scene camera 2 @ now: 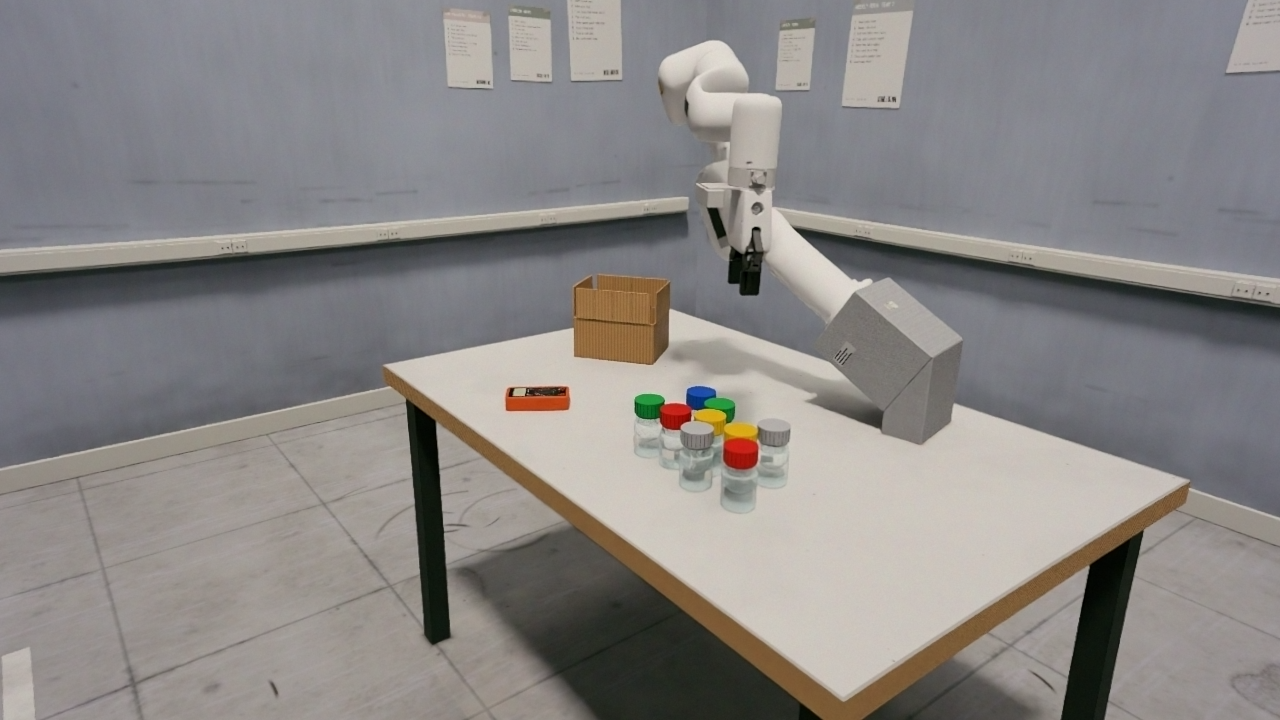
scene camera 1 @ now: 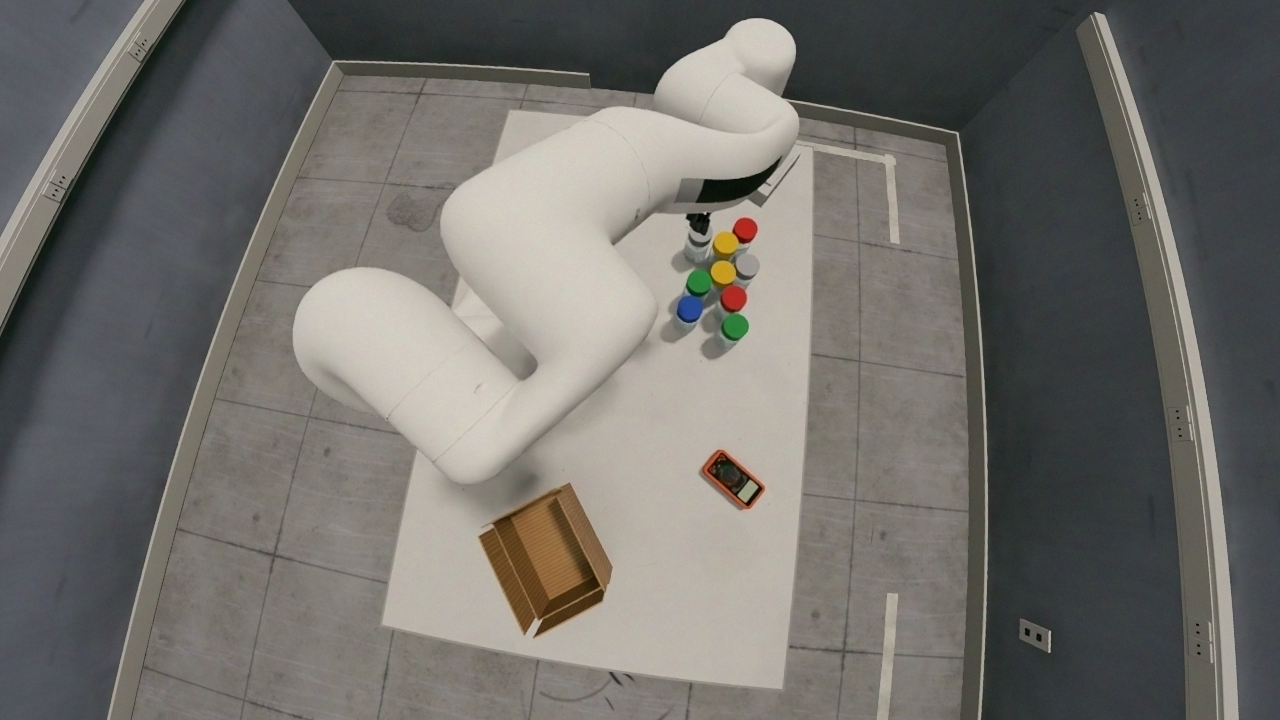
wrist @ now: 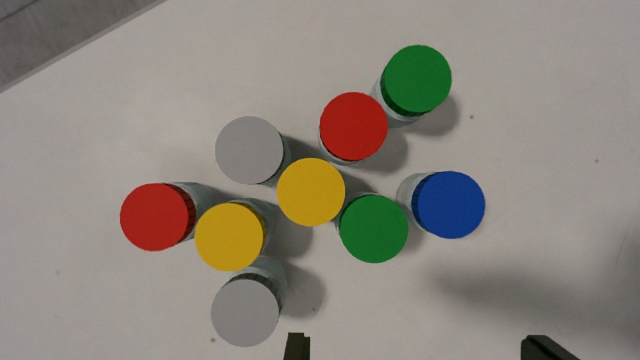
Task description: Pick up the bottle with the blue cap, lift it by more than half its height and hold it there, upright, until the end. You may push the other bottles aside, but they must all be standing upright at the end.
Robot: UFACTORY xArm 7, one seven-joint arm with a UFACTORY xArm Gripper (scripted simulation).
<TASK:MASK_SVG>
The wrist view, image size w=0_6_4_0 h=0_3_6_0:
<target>green-capped bottle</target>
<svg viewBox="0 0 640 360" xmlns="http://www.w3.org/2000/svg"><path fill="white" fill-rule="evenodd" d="M345 196L340 211L334 217L334 226L340 241L348 253L357 260L369 264L383 263L394 258L404 247L408 236L408 223L402 209L392 200L374 193L359 191Z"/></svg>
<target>red-capped bottle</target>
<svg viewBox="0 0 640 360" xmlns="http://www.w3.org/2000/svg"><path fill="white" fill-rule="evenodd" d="M360 92L341 94L332 99L322 112L318 127L318 144L323 155L334 164L350 166L364 161L376 153L386 139L388 121L385 111L374 98Z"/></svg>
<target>green-capped bottle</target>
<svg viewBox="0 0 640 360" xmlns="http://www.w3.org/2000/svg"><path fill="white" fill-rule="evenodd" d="M434 48L425 45L412 45L401 49L390 59L373 85L369 96L374 98L384 109L388 128L399 129L413 124L440 106L448 97L452 87L452 71L446 58Z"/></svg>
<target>grey-capped bottle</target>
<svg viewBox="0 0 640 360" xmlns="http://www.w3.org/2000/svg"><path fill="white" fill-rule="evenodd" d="M227 123L220 131L215 143L215 157L221 171L231 180L241 184L267 185L277 182L283 171L291 164L291 150L282 134L271 123L255 116L243 116Z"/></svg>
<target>yellow-capped bottle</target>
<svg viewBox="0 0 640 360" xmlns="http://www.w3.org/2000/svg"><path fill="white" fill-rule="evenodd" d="M304 158L289 165L281 174L277 184L277 200L283 213L293 222L303 226L318 226L330 221L338 214L344 202L345 186L340 173L330 163L317 158Z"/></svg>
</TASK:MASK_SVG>
